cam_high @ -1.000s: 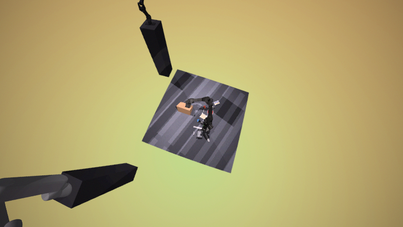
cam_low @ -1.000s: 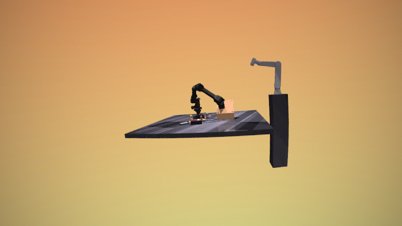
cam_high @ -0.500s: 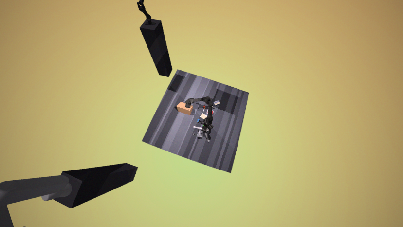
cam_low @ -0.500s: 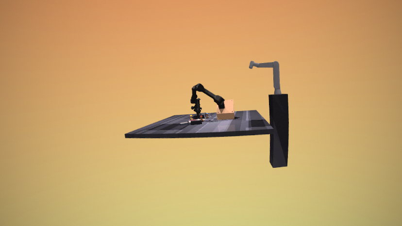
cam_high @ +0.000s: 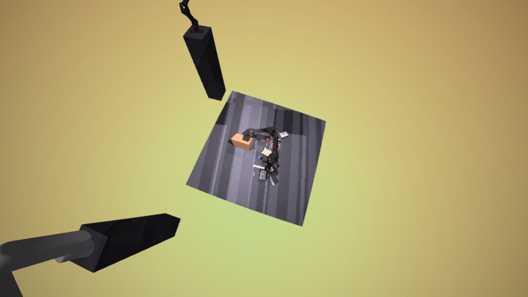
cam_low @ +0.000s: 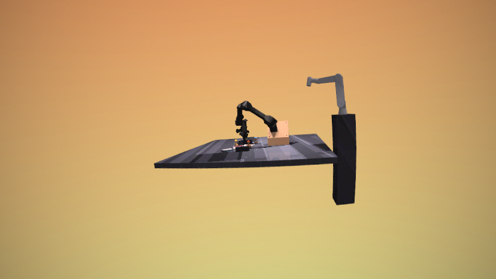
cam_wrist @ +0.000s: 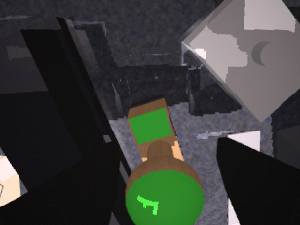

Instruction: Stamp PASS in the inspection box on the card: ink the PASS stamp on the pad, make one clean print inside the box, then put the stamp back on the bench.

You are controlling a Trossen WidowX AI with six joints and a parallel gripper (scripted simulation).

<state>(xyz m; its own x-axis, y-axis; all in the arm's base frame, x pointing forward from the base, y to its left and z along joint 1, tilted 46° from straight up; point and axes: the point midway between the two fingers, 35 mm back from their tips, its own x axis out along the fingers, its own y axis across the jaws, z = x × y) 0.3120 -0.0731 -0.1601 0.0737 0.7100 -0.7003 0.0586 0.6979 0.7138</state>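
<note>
My gripper tip is 10 mm above the green-topped stamp. From my gripper tip the other things lie so: grey block 40 mm to the right, 40 mm ahead, 10 mm below; then blue stamp 120 mm behind, 50 mm to the left, 10 mm below; then dark flat slab 40 mm to the left, 10 mm below, 10 mm behind.
</note>
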